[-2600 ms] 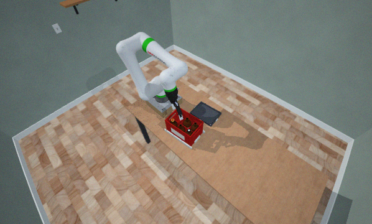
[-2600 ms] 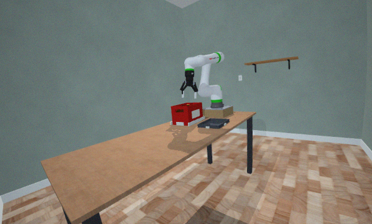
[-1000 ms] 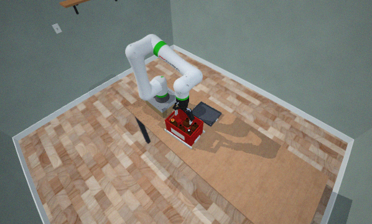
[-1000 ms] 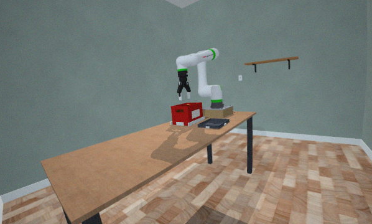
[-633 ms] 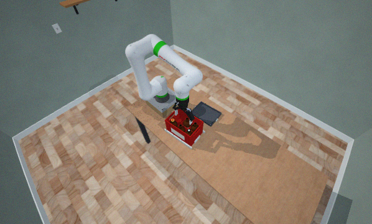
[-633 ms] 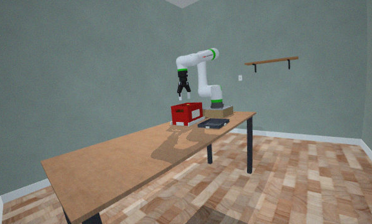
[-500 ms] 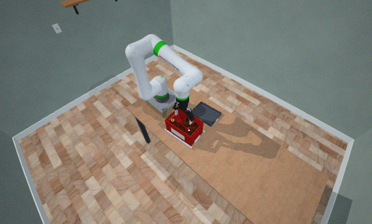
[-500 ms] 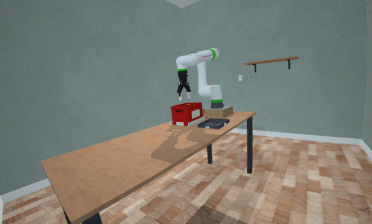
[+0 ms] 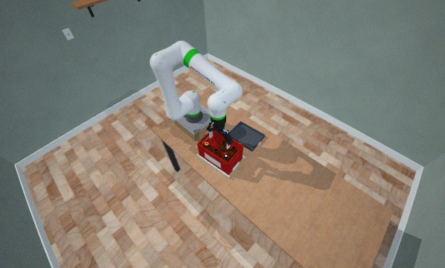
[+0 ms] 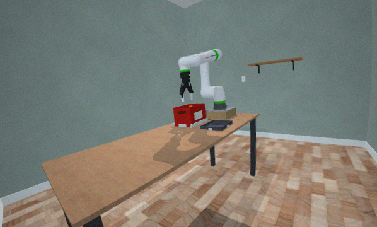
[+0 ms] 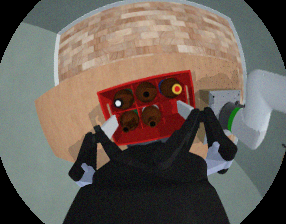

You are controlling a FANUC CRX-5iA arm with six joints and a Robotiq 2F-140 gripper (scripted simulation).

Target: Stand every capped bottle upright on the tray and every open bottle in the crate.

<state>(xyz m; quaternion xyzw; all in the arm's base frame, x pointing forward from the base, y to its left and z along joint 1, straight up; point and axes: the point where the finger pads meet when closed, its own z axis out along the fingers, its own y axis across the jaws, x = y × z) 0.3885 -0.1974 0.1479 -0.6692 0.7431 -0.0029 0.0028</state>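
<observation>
My hand is 15 cm above the capped brown bottle, 10 cm past it and 2 cm to the left of it. Round my hand: crate (15 cm below, 1 cm to the left, 1 cm behind); dark tray (30 cm to the left, 22 cm below, 6 cm ahead).
</observation>
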